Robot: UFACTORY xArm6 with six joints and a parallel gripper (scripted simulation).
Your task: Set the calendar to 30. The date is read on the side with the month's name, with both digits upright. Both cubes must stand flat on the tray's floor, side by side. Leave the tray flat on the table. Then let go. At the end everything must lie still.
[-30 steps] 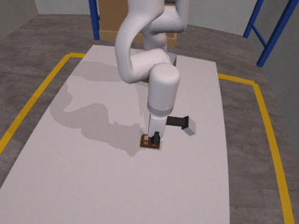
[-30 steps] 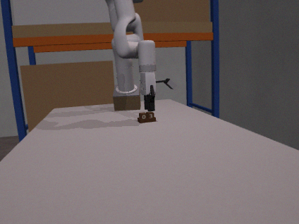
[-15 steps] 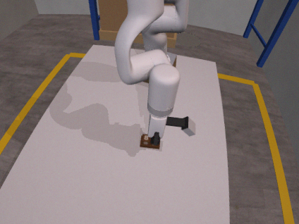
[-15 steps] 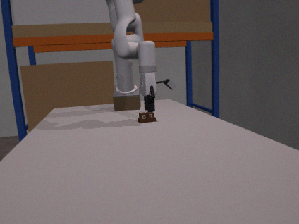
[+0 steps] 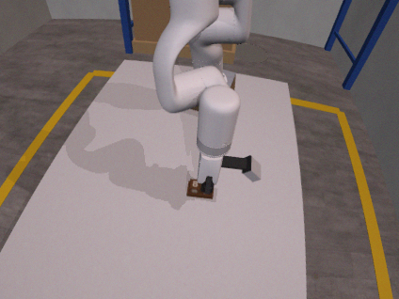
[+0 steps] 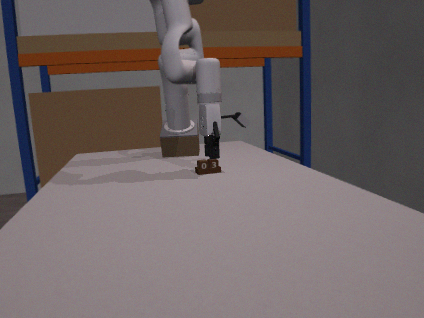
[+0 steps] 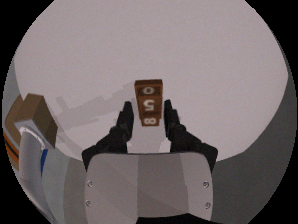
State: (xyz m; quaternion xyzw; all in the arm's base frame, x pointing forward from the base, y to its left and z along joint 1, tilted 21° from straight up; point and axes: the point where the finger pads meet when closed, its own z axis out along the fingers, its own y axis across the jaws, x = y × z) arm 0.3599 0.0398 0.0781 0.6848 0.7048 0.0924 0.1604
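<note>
The brown digit cube lies 40 mm below my hand. From my hand the other things lie so: brown calendar tray (20 mm to the right, 60 mm below).
</note>
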